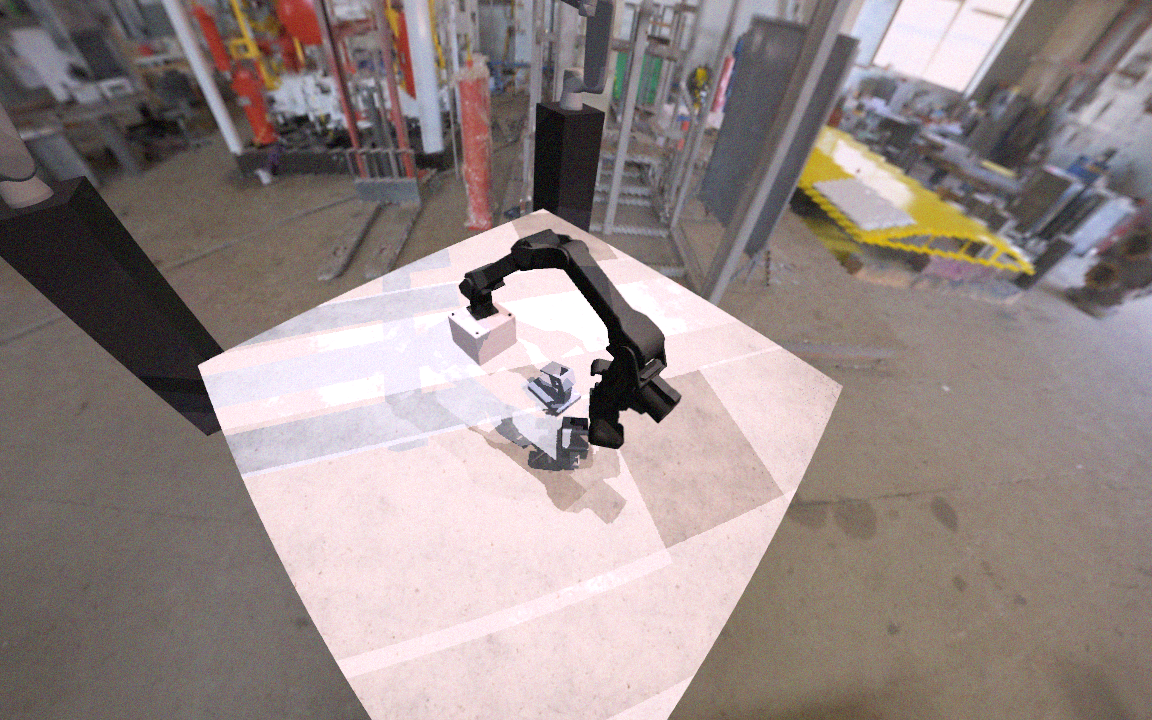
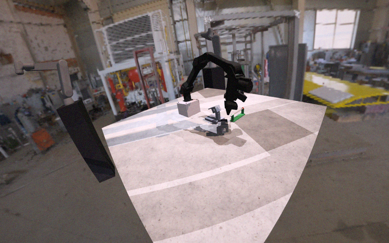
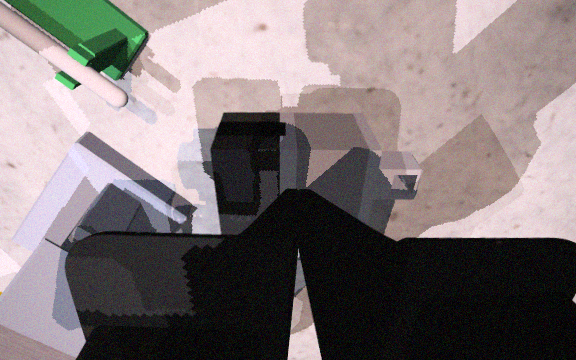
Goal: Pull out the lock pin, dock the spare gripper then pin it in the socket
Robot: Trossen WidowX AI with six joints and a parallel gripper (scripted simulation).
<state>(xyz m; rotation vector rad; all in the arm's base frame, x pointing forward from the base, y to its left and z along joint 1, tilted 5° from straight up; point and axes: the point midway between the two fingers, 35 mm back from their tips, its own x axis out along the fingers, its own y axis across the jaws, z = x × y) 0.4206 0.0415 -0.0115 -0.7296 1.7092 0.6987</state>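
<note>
Right now the spare gripper is 70 mm below my gripper tip, 40 mm to the right of it and 10 mm behind it. The rest, counted from my gripper tip: socket: 140 mm behind, 40 mm below, 20 mm to the left; green stand: 140 mm to the left, 60 mm below, 60 mm behind.
</note>
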